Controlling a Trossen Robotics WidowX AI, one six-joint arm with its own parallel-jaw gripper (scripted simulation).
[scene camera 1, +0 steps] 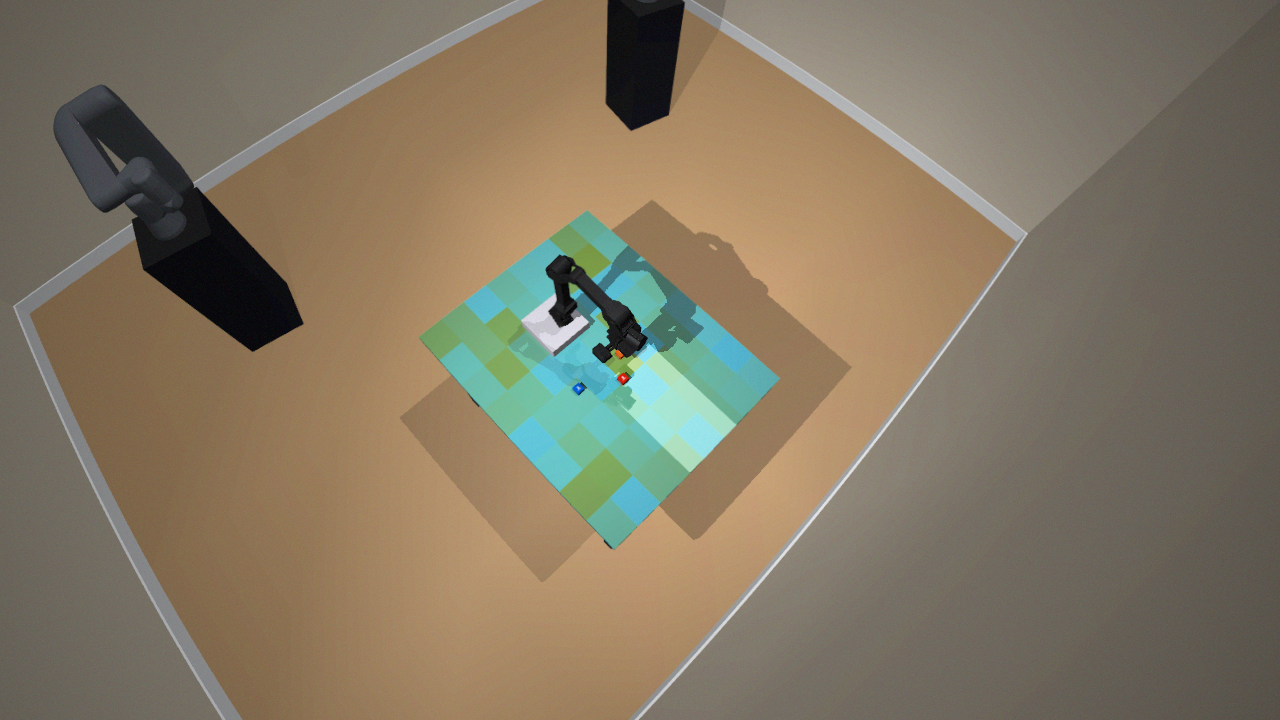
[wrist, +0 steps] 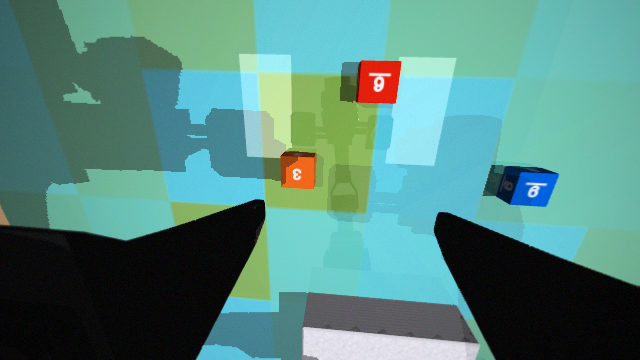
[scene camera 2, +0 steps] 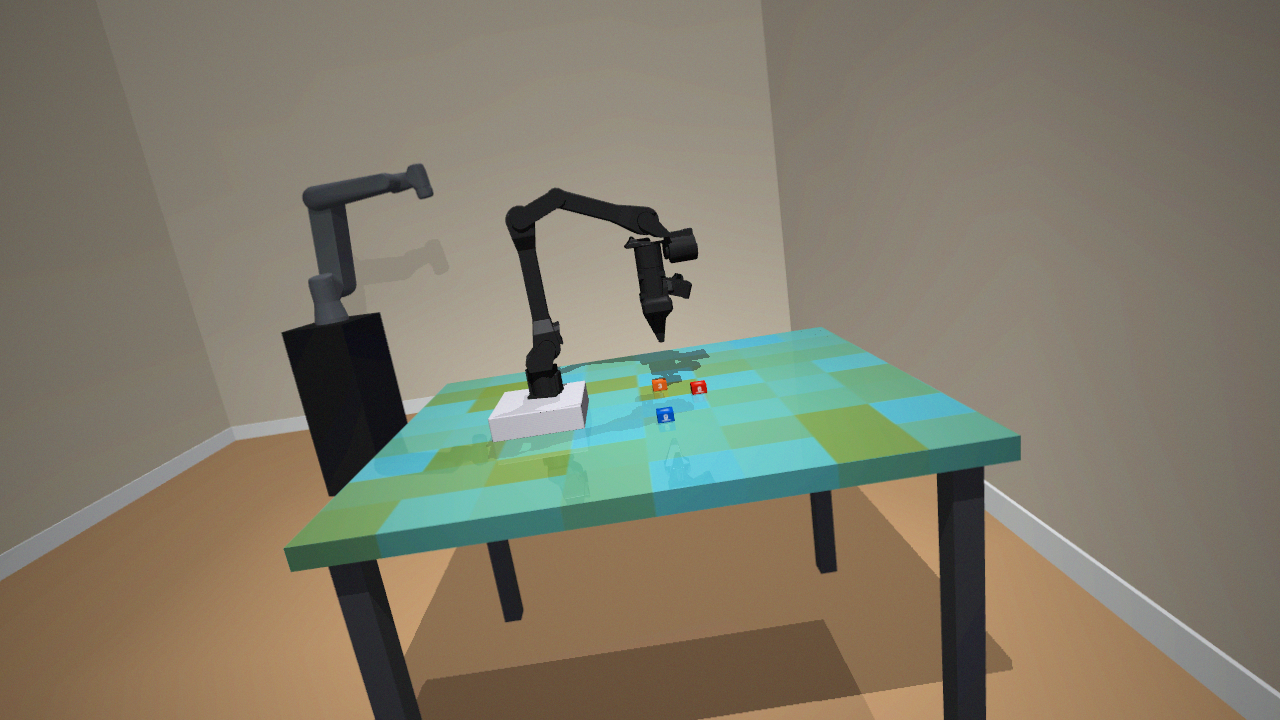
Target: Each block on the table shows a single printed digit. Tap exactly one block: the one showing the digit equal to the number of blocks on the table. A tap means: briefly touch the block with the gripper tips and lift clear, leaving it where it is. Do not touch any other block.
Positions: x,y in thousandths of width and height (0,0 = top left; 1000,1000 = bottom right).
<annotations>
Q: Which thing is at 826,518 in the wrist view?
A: A blue block.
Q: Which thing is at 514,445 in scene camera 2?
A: My gripper.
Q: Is my gripper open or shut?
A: Open.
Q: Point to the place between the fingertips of my gripper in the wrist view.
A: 545,596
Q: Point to an orange block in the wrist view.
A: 466,471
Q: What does my gripper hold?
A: Nothing.
</annotations>
